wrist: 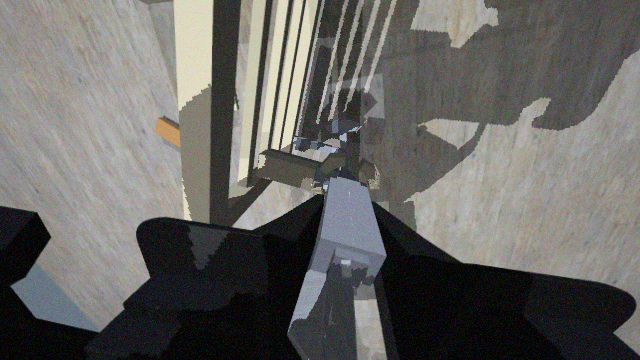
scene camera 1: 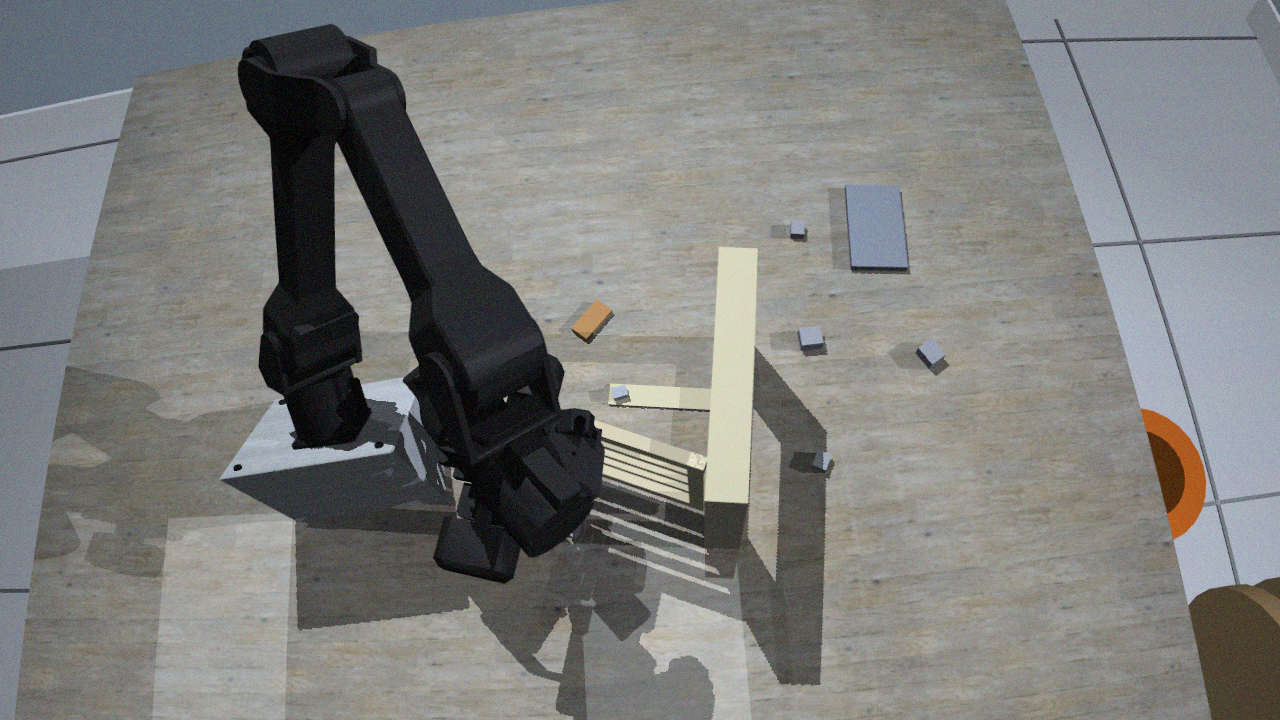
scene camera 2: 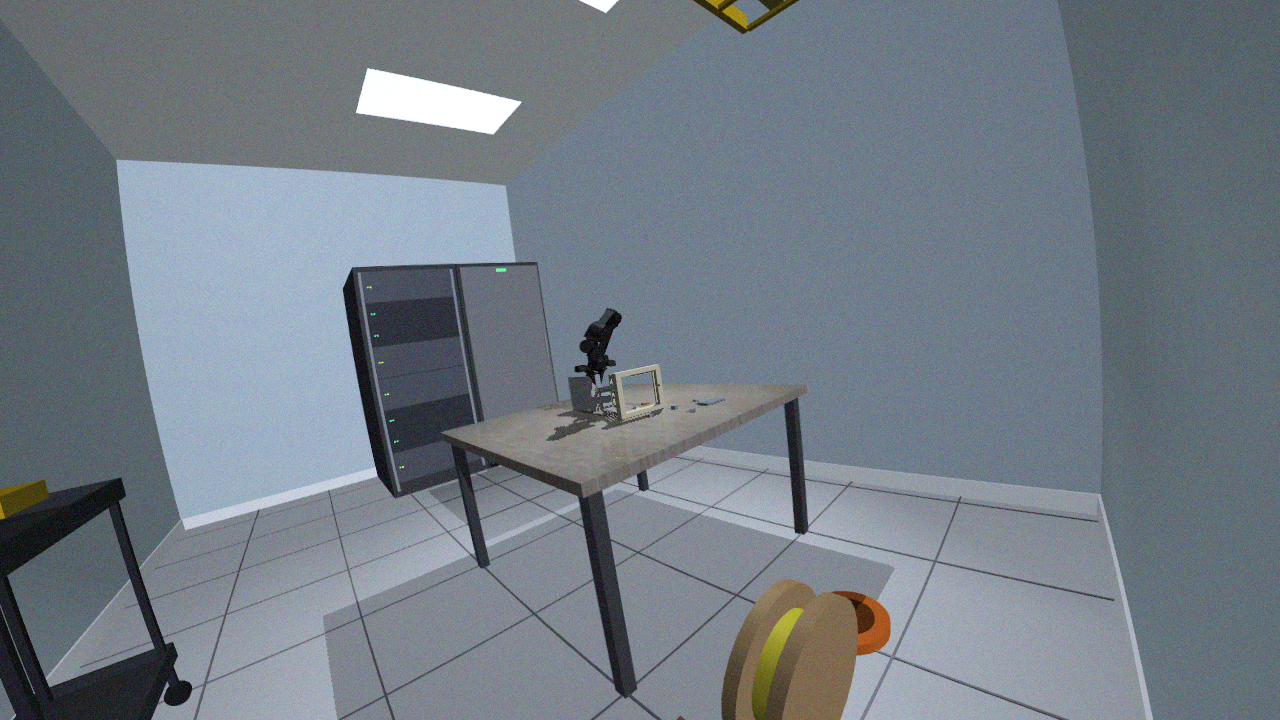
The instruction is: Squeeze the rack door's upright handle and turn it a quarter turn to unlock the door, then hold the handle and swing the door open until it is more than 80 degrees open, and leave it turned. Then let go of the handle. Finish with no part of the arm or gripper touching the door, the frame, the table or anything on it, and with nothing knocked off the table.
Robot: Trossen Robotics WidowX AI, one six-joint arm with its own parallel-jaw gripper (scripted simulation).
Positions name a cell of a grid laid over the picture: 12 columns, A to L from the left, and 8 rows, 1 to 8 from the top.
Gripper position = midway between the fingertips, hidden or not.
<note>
In view: my gripper (scene camera 1: E6), a cream rack (scene camera 1: G6), a grey slab (scene camera 1: I3) and an orange block (scene camera 1: F4).
My gripper is seen too in the wrist view (wrist: G5).
</note>
